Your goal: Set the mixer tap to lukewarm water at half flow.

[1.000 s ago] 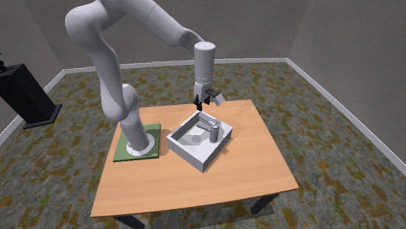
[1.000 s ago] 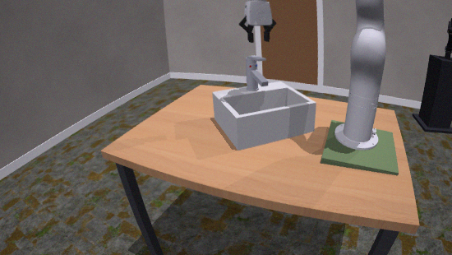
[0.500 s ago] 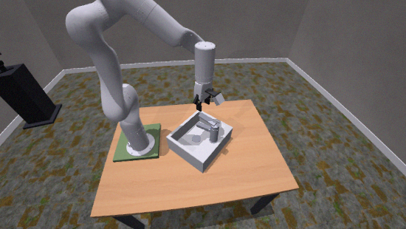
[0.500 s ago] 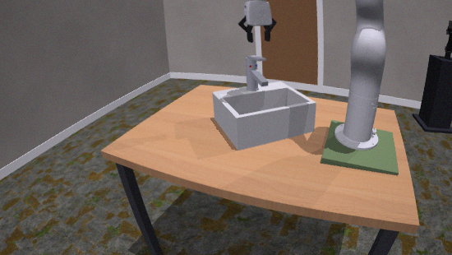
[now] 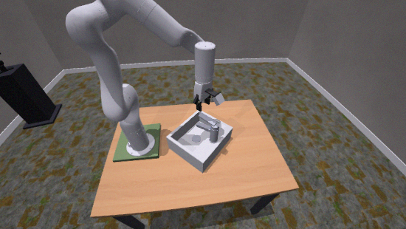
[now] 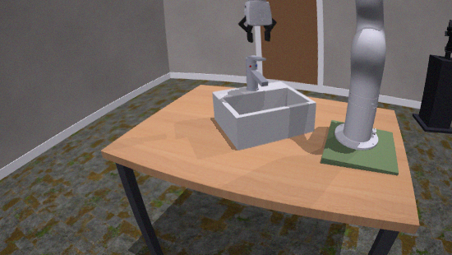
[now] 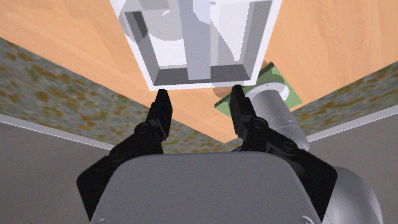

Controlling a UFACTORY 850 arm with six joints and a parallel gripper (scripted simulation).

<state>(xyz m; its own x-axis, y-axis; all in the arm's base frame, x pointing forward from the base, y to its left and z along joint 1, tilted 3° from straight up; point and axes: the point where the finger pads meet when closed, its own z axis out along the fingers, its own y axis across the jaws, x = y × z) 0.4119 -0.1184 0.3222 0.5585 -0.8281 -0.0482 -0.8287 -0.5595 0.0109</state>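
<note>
The lever lies 20 mm ahead of my hand, 30 mm to the right of it and 90 mm below it. The rest, counted from my hand: grey sink basin 20 mm behind, 30 mm to the left, 330 mm below; then grey mixer tap 30 mm ahead, 50 mm to the right, 140 mm below.
</note>
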